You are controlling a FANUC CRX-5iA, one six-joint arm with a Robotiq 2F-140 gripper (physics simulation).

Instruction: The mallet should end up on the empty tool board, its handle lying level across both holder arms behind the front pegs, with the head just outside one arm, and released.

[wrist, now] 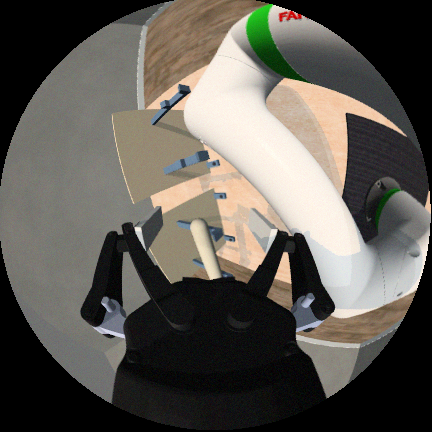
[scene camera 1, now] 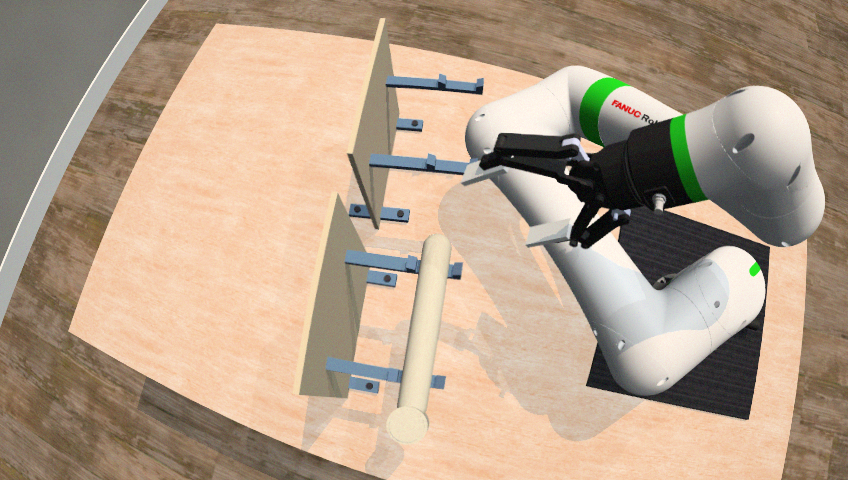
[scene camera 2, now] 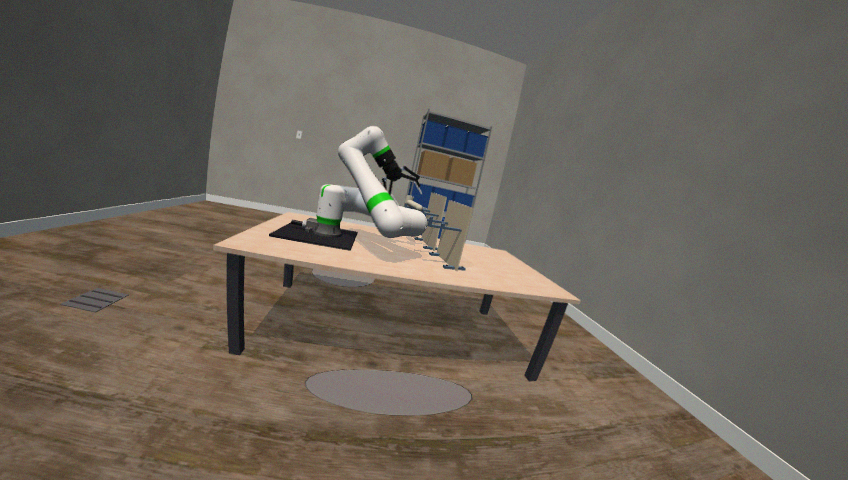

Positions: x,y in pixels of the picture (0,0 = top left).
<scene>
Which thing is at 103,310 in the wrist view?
My gripper.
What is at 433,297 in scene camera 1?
A mallet.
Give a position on a tool board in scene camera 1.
325,366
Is my gripper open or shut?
Open.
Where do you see a tool board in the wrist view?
At 156,151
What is my gripper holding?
Nothing.
</scene>
